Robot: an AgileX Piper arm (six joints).
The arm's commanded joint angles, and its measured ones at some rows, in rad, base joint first. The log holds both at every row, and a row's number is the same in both.
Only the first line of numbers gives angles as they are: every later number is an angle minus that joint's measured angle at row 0.
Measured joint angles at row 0:
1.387 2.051 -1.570 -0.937 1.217 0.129
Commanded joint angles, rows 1 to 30:
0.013 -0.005 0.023 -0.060 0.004 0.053
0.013 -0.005 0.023 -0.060 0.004 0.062
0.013 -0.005 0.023 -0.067 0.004 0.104
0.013 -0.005 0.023 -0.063 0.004 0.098
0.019 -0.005 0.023 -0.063 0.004 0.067
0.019 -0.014 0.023 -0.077 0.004 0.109
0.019 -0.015 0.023 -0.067 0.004 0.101
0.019 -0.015 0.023 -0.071 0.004 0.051
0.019 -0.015 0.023 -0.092 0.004 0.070
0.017 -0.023 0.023 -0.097 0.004 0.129
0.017 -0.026 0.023 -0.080 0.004 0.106
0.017 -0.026 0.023 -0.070 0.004 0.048
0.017 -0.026 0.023 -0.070 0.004 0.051
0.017 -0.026 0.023 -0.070 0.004 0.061
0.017 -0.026 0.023 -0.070 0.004 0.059
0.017 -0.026 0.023 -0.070 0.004 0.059
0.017 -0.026 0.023 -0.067 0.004 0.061
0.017 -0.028 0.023 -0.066 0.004 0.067
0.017 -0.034 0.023 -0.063 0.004 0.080
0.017 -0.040 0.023 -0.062 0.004 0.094
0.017 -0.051 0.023 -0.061 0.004 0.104
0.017 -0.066 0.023 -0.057 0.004 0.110
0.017 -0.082 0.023 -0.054 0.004 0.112
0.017 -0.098 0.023 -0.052 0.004 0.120
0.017 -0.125 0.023 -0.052 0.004 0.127
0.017 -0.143 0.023 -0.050 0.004 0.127
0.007 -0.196 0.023 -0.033 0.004 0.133
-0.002 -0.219 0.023 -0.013 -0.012 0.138
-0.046 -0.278 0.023 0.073 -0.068 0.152
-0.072 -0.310 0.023 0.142 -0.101 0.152
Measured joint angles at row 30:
0.003 -0.199 0.023 -0.005 -0.027 0.127
